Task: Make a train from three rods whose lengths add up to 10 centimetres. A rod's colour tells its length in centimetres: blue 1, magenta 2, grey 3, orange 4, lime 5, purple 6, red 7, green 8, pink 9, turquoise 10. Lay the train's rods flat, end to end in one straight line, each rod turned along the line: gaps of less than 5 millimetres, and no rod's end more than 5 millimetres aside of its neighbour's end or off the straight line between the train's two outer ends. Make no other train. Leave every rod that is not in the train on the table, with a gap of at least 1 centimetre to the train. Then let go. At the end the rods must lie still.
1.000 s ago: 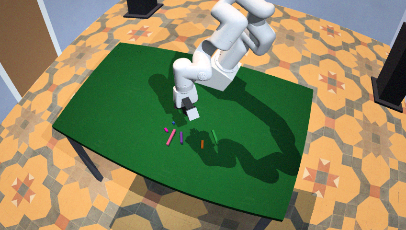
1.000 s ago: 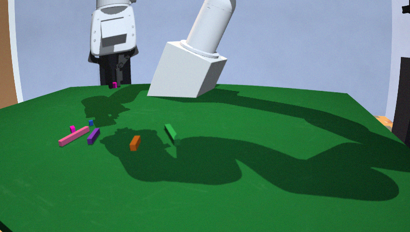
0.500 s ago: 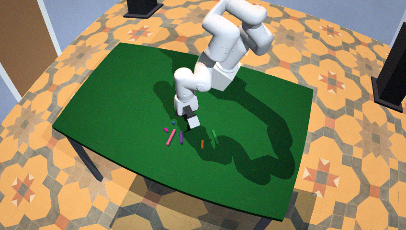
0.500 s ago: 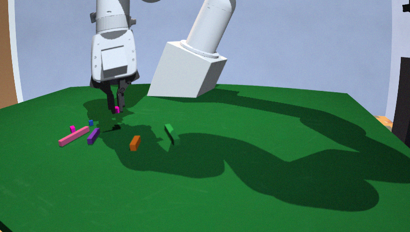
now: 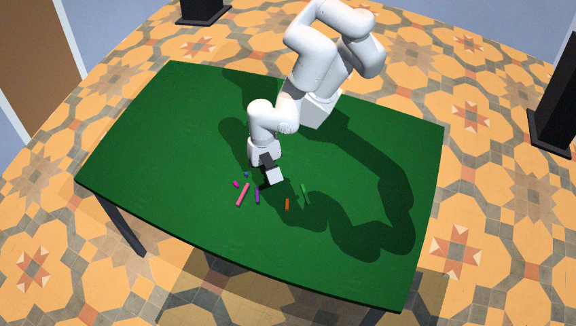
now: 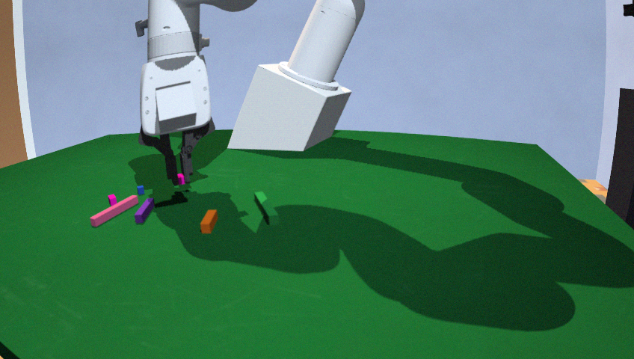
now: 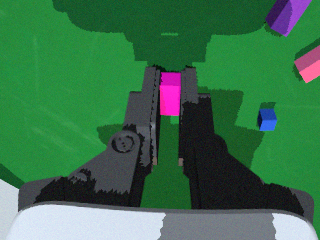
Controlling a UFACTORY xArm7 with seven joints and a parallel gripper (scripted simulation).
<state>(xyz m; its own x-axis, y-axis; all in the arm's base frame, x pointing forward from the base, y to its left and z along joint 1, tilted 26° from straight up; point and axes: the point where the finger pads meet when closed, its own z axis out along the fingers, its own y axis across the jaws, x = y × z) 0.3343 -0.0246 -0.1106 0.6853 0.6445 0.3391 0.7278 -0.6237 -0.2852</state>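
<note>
Now: hand 20 mm above the magenta rod. Also, from my hand: purple rod: 90 mm ahead, 30 mm below; then pink rod: 100 mm ahead, 40 mm to the right, 30 mm below; then blue rod: 20 mm ahead, 70 mm to the right, 30 mm below.
</note>
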